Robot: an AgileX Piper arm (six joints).
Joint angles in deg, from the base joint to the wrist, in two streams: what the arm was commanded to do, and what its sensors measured. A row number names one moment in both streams.
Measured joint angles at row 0:
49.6 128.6 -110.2 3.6 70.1 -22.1
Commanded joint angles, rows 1 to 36:
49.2 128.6 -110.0 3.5 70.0 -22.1
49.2 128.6 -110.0 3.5 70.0 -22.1
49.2 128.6 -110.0 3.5 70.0 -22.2
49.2 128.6 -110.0 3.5 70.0 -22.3
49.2 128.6 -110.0 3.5 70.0 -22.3
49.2 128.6 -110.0 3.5 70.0 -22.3
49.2 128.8 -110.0 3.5 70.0 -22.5
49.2 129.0 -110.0 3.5 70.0 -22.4
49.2 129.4 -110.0 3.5 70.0 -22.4
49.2 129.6 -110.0 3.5 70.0 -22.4
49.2 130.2 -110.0 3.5 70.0 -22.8
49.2 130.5 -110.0 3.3 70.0 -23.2
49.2 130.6 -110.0 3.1 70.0 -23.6
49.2 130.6 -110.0 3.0 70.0 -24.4
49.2 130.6 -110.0 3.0 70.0 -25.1
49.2 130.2 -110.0 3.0 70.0 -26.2
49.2 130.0 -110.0 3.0 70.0 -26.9
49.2 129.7 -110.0 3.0 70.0 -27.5
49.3 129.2 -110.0 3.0 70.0 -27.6
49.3 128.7 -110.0 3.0 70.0 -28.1
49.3 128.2 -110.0 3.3 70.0 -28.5
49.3 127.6 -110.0 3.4 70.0 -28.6
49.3 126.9 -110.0 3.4 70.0 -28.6
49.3 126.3 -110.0 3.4 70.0 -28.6
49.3 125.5 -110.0 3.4 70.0 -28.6
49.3 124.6 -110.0 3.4 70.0 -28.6
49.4 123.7 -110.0 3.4 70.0 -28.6
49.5 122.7 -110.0 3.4 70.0 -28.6
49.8 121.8 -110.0 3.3 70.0 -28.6
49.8 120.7 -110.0 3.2 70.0 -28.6
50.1 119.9 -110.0 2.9 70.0 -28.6
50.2 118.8 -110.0 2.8 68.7 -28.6
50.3 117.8 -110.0 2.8 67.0 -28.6
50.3 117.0 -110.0 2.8 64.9 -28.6
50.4 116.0 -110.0 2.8 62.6 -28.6
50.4 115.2 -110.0 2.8 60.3 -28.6
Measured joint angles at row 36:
50.0 119.0 -109.8 3.4 67.6 -28.0
